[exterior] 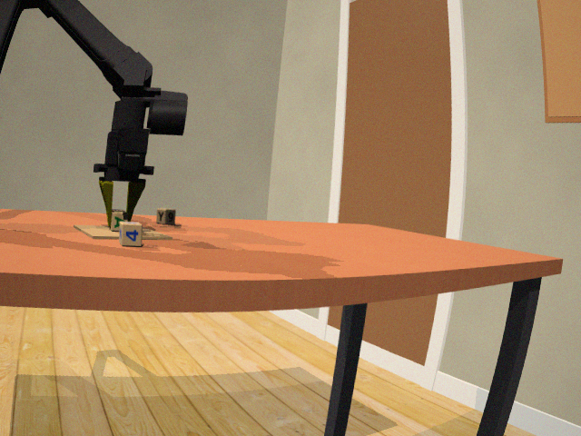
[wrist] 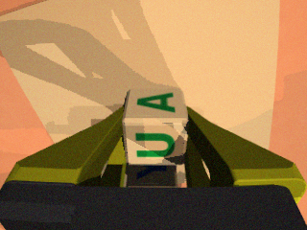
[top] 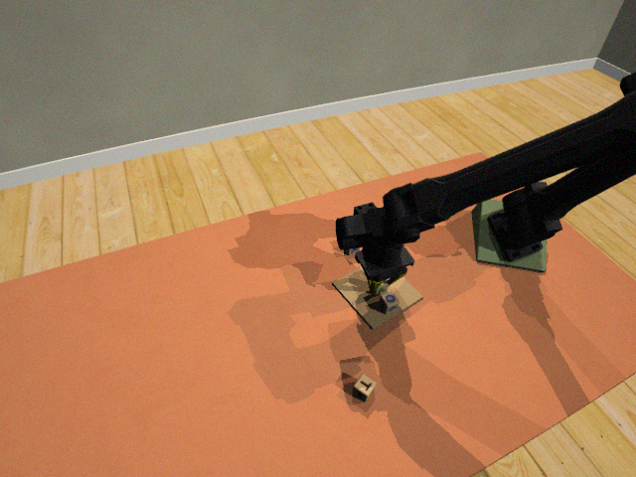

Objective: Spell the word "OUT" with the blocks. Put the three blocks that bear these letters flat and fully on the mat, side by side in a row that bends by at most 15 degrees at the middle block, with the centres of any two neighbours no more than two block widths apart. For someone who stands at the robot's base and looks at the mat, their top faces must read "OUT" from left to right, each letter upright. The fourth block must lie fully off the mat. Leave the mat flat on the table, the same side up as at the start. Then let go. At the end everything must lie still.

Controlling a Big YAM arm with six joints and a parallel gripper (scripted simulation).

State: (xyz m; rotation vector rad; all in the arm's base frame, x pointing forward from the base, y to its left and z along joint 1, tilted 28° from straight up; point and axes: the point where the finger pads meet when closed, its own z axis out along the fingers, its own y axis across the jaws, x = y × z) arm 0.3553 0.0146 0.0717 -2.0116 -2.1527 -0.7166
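Right now the tan mat is 20 mm below my hand. Round my hand: O block 50 mm to the left; then wooden block 130 mm to the right, 20 mm ahead.
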